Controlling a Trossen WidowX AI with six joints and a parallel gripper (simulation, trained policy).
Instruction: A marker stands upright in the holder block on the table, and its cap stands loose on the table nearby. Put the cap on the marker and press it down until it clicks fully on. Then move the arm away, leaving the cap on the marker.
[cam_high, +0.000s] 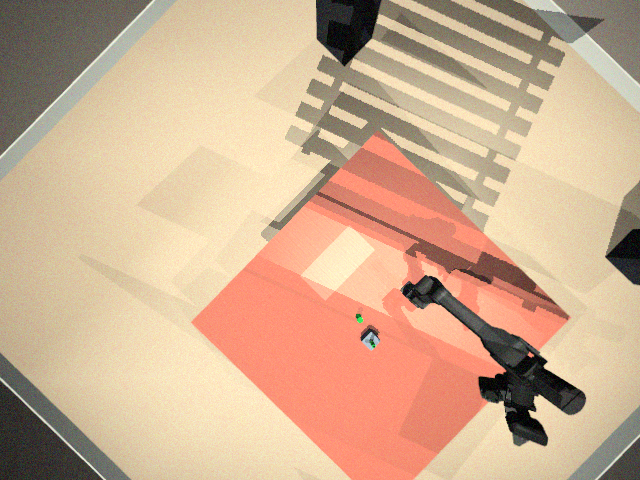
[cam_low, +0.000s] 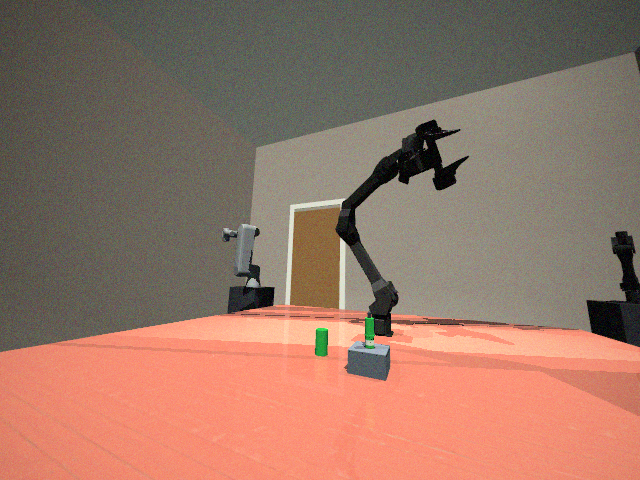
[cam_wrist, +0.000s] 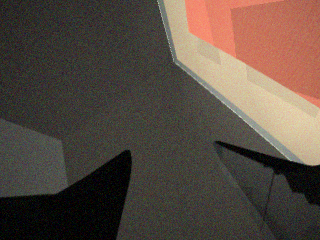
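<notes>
Now: gripper tip 47 cm above the green cap, 31 cm to the left of it and 13 cm short of it. Round my gripper tip: grey holder block (48 cm below, 20 cm to the right, 16 cm ahead).
</notes>
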